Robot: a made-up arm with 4 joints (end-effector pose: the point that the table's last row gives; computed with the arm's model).
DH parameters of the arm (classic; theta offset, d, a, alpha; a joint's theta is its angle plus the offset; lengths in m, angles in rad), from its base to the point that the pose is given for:
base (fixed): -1.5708 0.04 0 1.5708
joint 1: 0 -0.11 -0.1 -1.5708
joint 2: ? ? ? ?
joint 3: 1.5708 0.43 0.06 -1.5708
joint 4: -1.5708 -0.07 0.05 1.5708
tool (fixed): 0 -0.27 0 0
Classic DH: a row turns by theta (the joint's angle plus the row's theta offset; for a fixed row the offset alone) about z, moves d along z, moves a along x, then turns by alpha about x.
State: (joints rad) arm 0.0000 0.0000 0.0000 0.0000
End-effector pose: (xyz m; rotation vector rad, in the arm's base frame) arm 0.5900 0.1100 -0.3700 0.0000 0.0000 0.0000
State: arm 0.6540 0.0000 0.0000 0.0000
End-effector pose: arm 0.5900 -0.1621 -0.3523 -0.6540 0.0000 0.0000
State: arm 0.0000 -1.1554 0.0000 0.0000
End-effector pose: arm 0.3129 -0.3351 -0.3700 0.0000 0.0000 -1.1554
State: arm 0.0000 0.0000 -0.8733 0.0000
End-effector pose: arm 0.5900 -0.1179 -0.1983 -0.8733 0.0000 0.0000
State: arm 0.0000 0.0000 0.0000 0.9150
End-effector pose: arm 0.3565 0.1100 -0.3043 0.0000 0.9150 0.0000
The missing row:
joint 2: 0 -0.08 -0.08 -1.5708
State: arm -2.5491 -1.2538 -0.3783 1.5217
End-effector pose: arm 0.1317 0.1474 0.1440 -1.6343 -1.9860 -1.3042
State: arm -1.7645 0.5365 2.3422 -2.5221
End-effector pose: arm 0.5827 0.1851 0.4569 -1.5164 -1.3560 2.2220
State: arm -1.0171 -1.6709 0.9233 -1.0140
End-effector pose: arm 0.2062 -0.1171 -0.5915 0.3218 -0.3984 -2.3755
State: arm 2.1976 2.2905 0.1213 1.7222
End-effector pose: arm -0.0067 -0.2469 -0.0338 1.2303 -1.7026 0.0786
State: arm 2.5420 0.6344 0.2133 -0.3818
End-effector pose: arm 0.5312 -0.6282 0.0711 -2.1125 0.5729 0.5606
